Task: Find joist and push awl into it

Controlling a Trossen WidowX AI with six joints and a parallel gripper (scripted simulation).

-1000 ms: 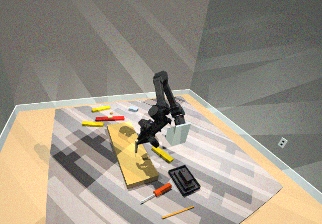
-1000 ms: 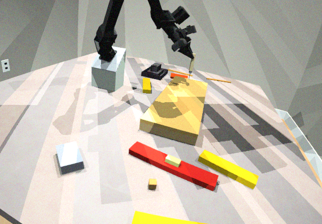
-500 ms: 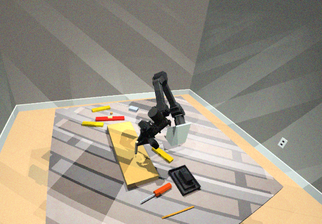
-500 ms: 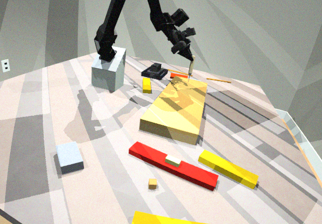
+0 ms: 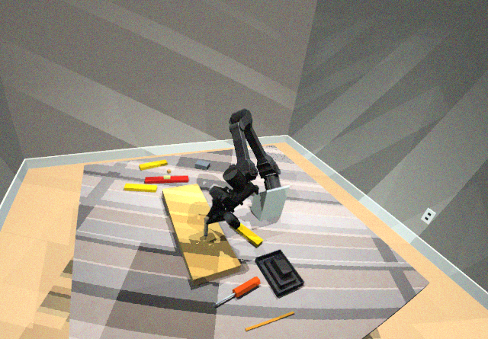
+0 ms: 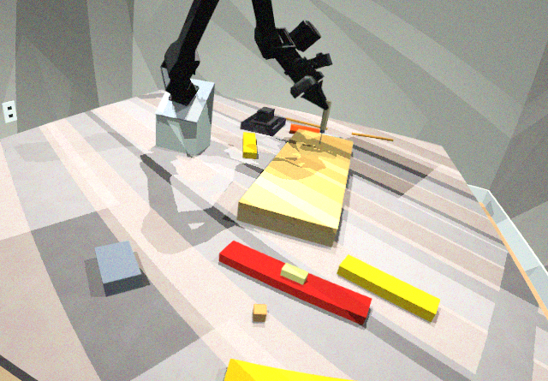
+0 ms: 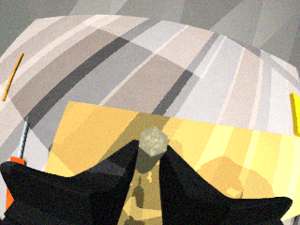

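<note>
Now: the awl 50 mm below my gripper tip. Round my gripper tip: stud finder: 240 mm behind, 170 mm to the left, 110 mm below; black tray: 240 mm behind, 180 mm to the left, 140 mm below; red level: 490 mm to the right, 140 mm below, 80 mm ahead.
</note>
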